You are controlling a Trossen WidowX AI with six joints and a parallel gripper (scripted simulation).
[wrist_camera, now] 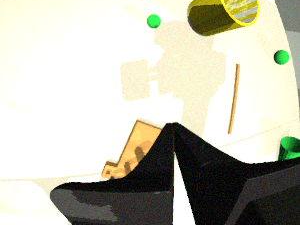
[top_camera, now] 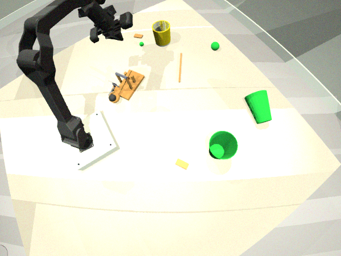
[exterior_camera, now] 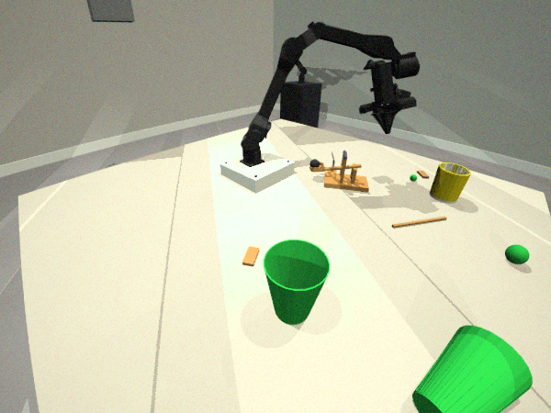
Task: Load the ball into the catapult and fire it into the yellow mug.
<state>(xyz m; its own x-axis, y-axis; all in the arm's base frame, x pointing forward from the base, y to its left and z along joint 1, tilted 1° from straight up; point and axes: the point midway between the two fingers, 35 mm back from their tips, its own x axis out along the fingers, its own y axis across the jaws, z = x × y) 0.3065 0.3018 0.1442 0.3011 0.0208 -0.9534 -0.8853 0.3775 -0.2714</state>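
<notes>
My gripper tip is 140 mm past the black ball, 180 mm to the left of it and 100 mm above it. From my gripper tip the other things lie so: wooden catapult (90 mm behind, 130 mm to the right, 110 mm below); yellow mug (200 mm ahead, 70 mm to the left, 140 mm below); small green ball (90 mm ahead, 100 mm to the left, 150 mm below).
</notes>
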